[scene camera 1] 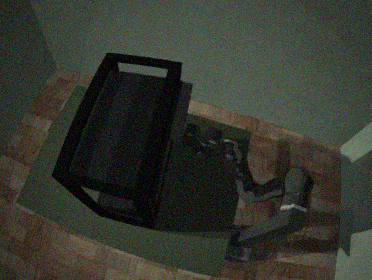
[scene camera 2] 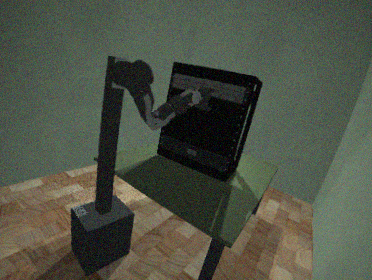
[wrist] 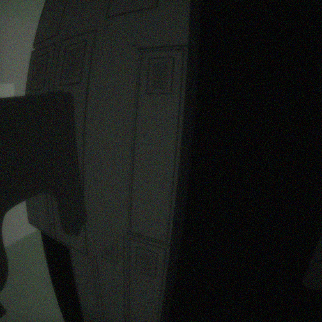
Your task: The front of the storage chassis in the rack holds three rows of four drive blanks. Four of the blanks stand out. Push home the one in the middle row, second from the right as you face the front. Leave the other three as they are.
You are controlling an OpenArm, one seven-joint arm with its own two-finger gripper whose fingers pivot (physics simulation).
Labels:
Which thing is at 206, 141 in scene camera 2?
A black rack.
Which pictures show the black rack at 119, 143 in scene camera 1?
Scene camera 1, scene camera 2 and the wrist view: all of them.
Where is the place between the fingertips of my gripper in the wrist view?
189, 177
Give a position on a box base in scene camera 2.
At 102, 246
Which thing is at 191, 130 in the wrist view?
A black rack.

